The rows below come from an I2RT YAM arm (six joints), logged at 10 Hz.
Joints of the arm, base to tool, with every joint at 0 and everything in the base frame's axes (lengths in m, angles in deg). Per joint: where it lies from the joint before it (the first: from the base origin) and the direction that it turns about. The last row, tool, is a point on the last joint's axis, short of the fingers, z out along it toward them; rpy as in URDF.
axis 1: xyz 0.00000 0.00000 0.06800 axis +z
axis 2: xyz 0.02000 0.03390 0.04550 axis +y
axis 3: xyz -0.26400 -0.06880 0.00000 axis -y
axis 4: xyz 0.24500 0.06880 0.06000 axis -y
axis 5: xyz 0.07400 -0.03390 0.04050 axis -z
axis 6: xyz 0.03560 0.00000 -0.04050 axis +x
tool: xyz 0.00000 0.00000 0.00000 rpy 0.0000 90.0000 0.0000
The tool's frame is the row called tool.
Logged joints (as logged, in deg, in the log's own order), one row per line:
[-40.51, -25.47, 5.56, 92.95, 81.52, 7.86]
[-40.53, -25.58, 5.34, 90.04, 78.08, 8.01]
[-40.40, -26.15, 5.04, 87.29, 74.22, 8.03]
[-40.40, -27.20, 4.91, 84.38, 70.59, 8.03]
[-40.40, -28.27, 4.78, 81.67, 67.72, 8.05]
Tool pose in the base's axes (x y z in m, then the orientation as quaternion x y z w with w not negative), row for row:
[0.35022, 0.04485, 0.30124, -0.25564, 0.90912, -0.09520, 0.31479]
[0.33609, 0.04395, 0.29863, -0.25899, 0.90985, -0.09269, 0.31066]
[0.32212, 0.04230, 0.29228, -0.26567, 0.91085, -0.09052, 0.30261]
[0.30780, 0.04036, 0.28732, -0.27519, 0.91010, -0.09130, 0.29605]
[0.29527, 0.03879, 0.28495, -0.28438, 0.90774, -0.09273, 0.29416]
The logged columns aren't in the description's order. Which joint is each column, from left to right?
Columns, left to right: axis 4, axis 6, axis 5, axis 2, axis 3, axis 1.
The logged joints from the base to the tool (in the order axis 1, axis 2, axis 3, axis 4, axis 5, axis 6), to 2 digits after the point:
[7.86, 92.95, 81.52, -40.51, 5.56, -25.47]
[8.01, 90.04, 78.08, -40.53, 5.34, -25.58]
[8.03, 87.29, 74.22, -40.40, 5.04, -26.15]
[8.03, 84.38, 70.59, -40.40, 4.91, -27.20]
[8.05, 81.67, 67.72, -40.40, 4.78, -28.27]

